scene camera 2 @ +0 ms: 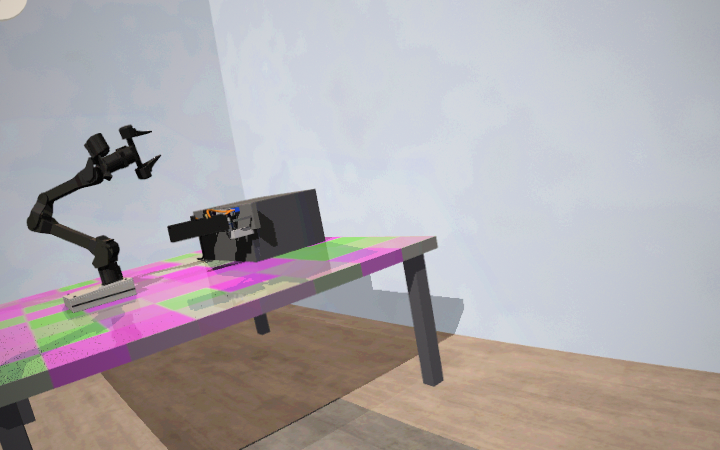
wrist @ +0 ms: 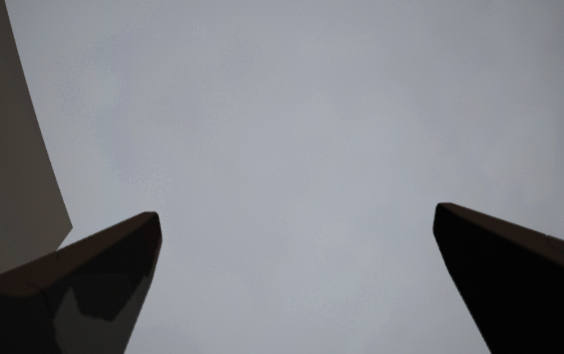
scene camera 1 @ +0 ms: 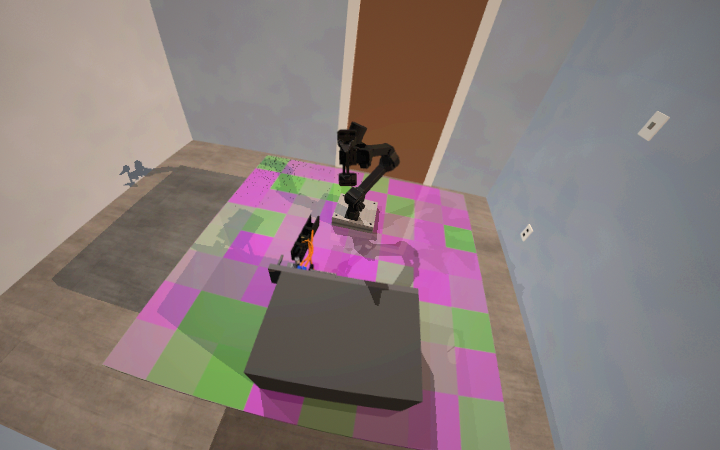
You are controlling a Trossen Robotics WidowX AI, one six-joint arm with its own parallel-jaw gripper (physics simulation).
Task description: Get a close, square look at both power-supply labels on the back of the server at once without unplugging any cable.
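Pixels of known places: gripper, fingertip midpoint: (scene camera 2: 156,143) (wrist: 298,222) (scene camera 1: 346,166); arm's base, link origin: (scene camera 2: 112,282) (scene camera 1: 352,215).
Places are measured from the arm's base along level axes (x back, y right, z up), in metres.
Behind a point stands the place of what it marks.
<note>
The server (scene camera 1: 339,334) {x -0.635, y -0.078, z 0.158 m} (scene camera 2: 289,228) {x -0.631, y 0.136, z 0.036 m} is a large dark grey box on the table. Its cabled back faces the arm's base. Orange cables (scene camera 1: 311,248) {x -0.340, y 0.095, z 0.115 m} and a black hinged cable arm (scene camera 1: 303,241) {x -0.344, y 0.123, z 0.150 m} (scene camera 2: 192,229) {x -0.263, y 0.149, z 0.116 m} stick out from one side of that back. The power-supply labels do not show in any view. My gripper (scene camera 1: 347,158) {x -0.244, y 0.014, z 0.425 m} (scene camera 2: 155,143) {x -0.244, y 0.014, z 0.425 m} (wrist: 298,222) {x -0.244, y 0.014, z 0.425 m} is open and empty, high above the table on the back side of the server, apart from it, with its fingers one above the other. The wrist view shows pale wall between the fingers and a dark grey-brown surface at the left edge, probably the server's top.
The table (scene camera 1: 212,318) {x -0.621, y 0.377, z -0.048 m} (scene camera 2: 339,286) {x -0.452, y 0.642, z -0.087 m} has a magenta and green checked top. The arm's pale base plate (scene camera 1: 366,218) {x 0.003, y -0.072, z -0.004 m} (scene camera 2: 100,297) {x 0.063, y 0.092, z -0.025 m} stands on it, close to the cable arm. A brown door (scene camera 1: 414,63) is behind the arm, and blue-grey walls surround the table.
</note>
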